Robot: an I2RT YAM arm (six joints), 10 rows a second.
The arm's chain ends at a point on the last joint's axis. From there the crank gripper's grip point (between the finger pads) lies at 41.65 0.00 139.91 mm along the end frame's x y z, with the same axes.
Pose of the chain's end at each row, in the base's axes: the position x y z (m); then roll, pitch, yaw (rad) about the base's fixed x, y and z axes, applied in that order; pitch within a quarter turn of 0, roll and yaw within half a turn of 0:
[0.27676 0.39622 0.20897 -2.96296 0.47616 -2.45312]
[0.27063 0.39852 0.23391 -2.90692 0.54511 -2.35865]
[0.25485 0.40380 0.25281 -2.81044 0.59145 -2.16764]
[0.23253 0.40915 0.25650 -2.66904 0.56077 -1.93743]
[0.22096 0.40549 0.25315 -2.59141 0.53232 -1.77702]
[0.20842 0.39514 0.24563 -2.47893 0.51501 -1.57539]
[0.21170 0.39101 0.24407 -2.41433 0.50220 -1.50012]
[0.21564 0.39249 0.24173 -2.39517 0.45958 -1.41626]
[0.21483 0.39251 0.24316 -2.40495 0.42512 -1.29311]
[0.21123 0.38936 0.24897 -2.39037 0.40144 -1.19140]
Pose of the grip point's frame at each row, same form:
[0.31270 0.39360 0.06751 -2.96296 0.47616 -2.45312]
[0.31835 0.40011 0.09596 -2.90692 0.54511 -2.35865]
[0.31450 0.41065 0.11975 -2.81044 0.59145 -2.16764]
[0.30309 0.41525 0.12885 -2.66904 0.56077 -1.93743]
[0.29761 0.41463 0.12925 -2.59141 0.53232 -1.77702]
[0.29458 0.41282 0.12912 -2.47893 0.51501 -1.57539]
[0.30351 0.41134 0.13241 -2.41433 0.50220 -1.50012]
[0.30824 0.41525 0.13120 -2.39517 0.45958 -1.41626]
[0.30391 0.42289 0.13157 -2.40495 0.42512 -1.29311]
[0.29933 0.42623 0.13857 -2.39037 0.40144 -1.19140]

